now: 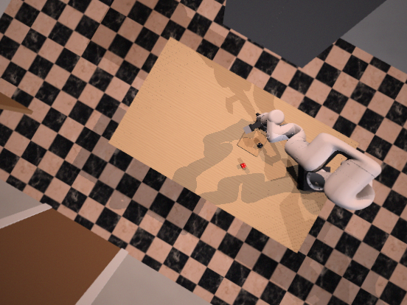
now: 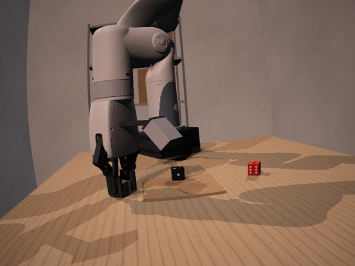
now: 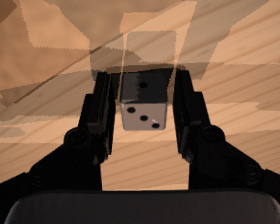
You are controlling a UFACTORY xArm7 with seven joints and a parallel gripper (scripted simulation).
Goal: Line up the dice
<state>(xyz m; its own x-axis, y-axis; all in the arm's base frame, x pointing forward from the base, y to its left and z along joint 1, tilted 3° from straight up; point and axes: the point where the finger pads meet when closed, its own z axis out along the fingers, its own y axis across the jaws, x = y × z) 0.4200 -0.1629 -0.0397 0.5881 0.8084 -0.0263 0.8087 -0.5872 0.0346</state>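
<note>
The white die is 10 mm below my hand. From my hand the other things lie so: thin mat 110 mm to the left, 20 mm below, 10 mm behind; then red die 270 mm to the left, 20 mm behind, 10 mm below; then black die 120 mm to the left, 60 mm behind.
</note>
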